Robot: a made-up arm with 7 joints. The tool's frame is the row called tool. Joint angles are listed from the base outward.
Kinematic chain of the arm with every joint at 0, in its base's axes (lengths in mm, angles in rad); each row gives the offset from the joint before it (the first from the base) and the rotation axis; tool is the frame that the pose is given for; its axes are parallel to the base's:
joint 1: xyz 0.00 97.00 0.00 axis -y
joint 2: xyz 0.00 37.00 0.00 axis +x
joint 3: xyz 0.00 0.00 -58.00 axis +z
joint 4: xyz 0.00 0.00 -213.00 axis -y
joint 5: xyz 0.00 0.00 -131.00 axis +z
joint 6: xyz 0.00 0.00 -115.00 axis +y
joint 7: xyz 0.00 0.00 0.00 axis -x
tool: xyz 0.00 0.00 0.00
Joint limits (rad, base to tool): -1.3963..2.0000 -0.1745..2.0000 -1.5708..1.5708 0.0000..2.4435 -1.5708..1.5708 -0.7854..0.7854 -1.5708..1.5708
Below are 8 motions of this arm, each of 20 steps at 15 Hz.
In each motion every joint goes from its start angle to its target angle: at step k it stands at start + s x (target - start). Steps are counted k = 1, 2, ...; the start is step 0. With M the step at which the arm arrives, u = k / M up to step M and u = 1 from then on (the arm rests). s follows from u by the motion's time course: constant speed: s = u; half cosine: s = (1 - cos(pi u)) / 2; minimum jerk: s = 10 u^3 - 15 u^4 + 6 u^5.
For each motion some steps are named. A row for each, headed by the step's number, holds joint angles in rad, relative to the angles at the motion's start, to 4 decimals.
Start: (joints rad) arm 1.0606 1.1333 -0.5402 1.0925 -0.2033 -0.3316 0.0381
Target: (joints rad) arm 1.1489 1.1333 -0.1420 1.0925 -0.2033 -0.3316 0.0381
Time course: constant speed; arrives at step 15
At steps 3, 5, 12, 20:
3: 0.0177 0.0000 0.0796 0.0000 0.0000 0.0000 0.0000
5: 0.0294 0.0000 0.1327 0.0000 0.0000 0.0000 0.0000
12: 0.0706 0.0000 0.3186 0.0000 0.0000 0.0000 0.0000
20: 0.0883 0.0000 0.3982 0.0000 0.0000 0.0000 0.0000

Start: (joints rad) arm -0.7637 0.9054 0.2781 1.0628 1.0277 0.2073 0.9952
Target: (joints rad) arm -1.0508 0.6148 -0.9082 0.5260 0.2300 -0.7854 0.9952
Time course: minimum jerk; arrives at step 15
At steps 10, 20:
10: -0.2268 -0.2296 -0.9373 -0.4241 -0.6303 -0.7844 0.0000
20: -0.2871 -0.2906 -1.1863 -0.5368 -0.7977 -0.9927 0.0000

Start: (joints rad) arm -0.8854 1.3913 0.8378 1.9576 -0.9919 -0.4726 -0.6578
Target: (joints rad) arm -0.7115 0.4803 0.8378 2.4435 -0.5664 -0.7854 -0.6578
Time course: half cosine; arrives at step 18
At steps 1, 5, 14, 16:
1: 0.0013 -0.0069 0.0000 0.0037 0.0032 -0.0024 0.0000
5: 0.0311 -0.1627 0.0000 0.0868 0.0760 -0.0559 0.0000
14: 0.1536 -0.8044 0.0000 0.4291 0.3757 -0.2762 0.0000
16: 0.1687 -0.8835 0.0000 0.4712 0.4127 -0.3034 0.0000

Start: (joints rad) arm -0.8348 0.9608 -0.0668 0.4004 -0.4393 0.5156 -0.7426
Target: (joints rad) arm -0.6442 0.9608 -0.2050 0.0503 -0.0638 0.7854 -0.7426
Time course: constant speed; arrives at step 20
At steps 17, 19, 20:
17: 0.1620 0.0000 -0.1175 -0.2976 0.3192 0.2293 0.0000
19: 0.1811 0.0000 -0.1313 -0.3326 0.3567 0.2563 0.0000
20: 0.1906 0.0000 -0.1382 -0.3501 0.3755 0.2698 0.0000

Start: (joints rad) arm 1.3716 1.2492 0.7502 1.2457 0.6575 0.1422 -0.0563
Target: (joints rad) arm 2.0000 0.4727 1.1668 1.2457 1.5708 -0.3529 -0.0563
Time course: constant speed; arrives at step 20
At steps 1, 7, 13, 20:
1: 0.0314 -0.0388 0.0208 0.0000 0.0457 -0.0248 0.0000
7: 0.2199 -0.2718 0.1458 0.0000 0.3197 -0.1733 0.0000
13: 0.4085 -0.5047 0.2708 0.0000 0.5936 -0.3218 0.0000
20: 0.6284 -0.7765 0.4166 0.0000 0.9133 -0.4951 0.0000

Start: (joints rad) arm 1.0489 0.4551 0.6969 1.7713 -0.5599 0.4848 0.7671
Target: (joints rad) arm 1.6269 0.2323 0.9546 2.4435 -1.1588 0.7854 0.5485
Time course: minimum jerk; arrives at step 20
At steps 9, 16, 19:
9: 0.2352 -0.0907 0.1049 0.2735 -0.2437 0.1223 -0.0889
16: 0.5445 -0.2099 0.2428 0.6333 -0.5642 0.2832 -0.2059
19: 0.5773 -0.2225 0.2574 0.6714 -0.5982 0.3003 -0.2183

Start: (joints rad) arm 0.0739 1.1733 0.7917 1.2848 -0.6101 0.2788 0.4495
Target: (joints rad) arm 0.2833 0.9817 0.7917 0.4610 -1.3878 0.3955 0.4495
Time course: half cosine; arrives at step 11
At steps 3, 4, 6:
3: 0.0361 -0.0331 0.0000 -0.1422 -0.1342 0.0201 0.0000
4: 0.0612 -0.0560 0.0000 -0.2408 -0.2273 0.0341 0.0000
6: 0.1196 -0.1094 0.0000 -0.4705 -0.4442 0.0667 0.0000

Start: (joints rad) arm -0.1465 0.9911 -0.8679 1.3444 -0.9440 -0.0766 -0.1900
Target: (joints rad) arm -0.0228 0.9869 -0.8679 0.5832 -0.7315 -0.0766 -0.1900
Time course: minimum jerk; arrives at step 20
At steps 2, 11, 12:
2: 0.0011 0.0000 0.0000 -0.0065 0.0018 0.0000 0.0000
11: 0.0734 -0.0025 0.0000 -0.4515 0.1260 0.0000 0.0000
12: 0.0844 -0.0029 0.0000 -0.5196 0.1450 0.0000 0.0000

